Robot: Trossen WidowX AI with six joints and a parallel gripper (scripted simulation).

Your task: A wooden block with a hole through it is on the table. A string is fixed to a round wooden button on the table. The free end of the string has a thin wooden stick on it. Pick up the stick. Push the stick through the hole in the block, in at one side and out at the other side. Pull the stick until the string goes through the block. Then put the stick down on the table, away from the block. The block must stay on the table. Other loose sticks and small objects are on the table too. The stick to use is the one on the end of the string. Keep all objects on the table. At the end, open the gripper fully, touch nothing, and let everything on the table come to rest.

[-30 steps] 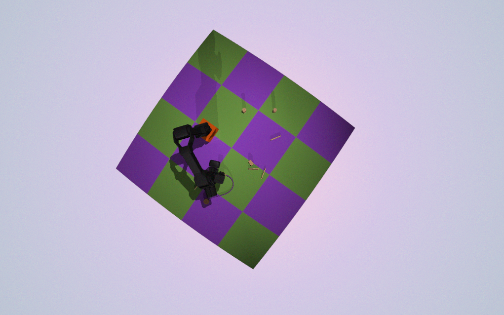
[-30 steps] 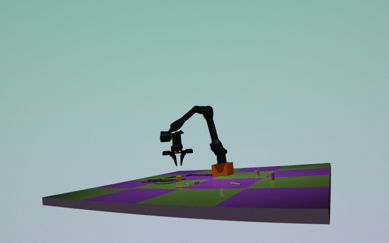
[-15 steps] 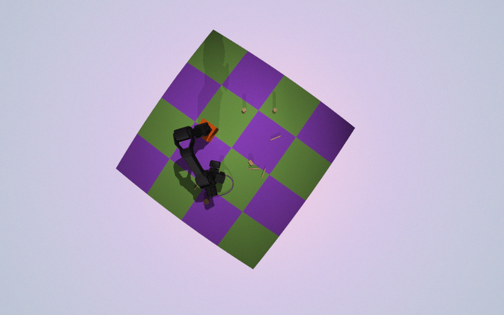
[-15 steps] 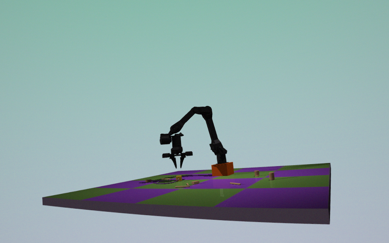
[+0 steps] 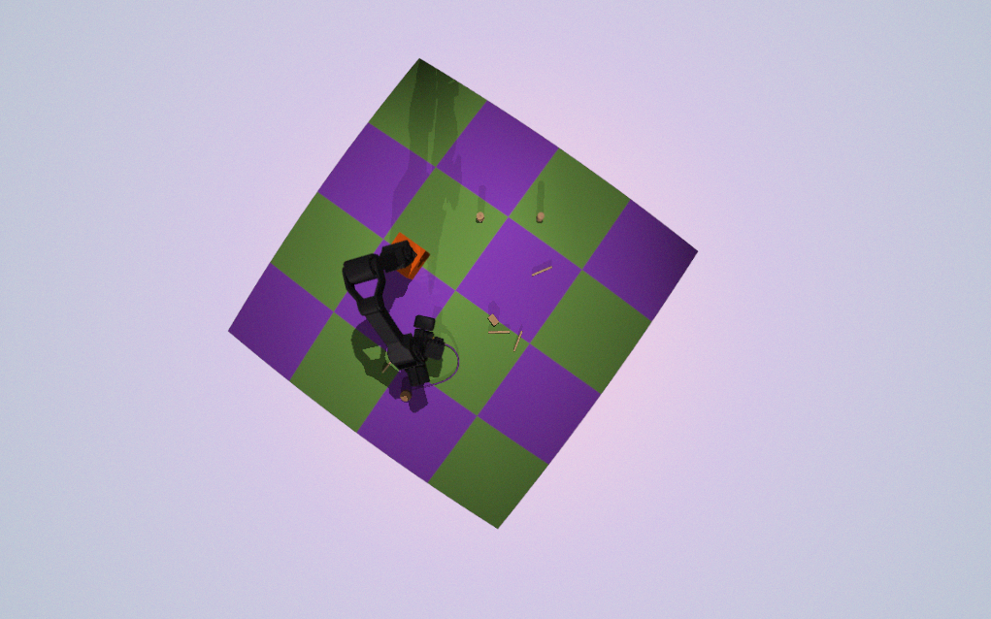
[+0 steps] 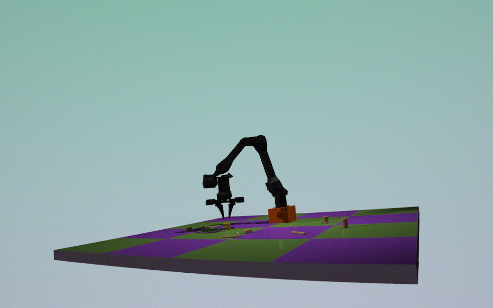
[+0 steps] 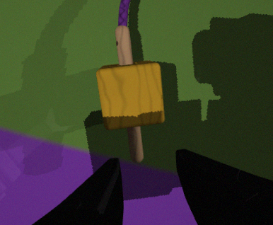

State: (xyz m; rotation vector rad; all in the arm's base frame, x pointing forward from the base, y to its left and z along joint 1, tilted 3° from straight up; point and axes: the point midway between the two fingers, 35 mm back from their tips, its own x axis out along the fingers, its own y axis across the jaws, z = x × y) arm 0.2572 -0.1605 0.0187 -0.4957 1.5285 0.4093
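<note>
Now: gripper tip 3 cm short of the thin wooden stick, 2 cm to the right of it and 4 cm above it. Round my gripper tip: round wooden button (8 cm ahead, 20 cm to the right, 4 cm below); then small wooden piece (11 cm ahead, 22 cm to the left, 4 cm below).
</note>
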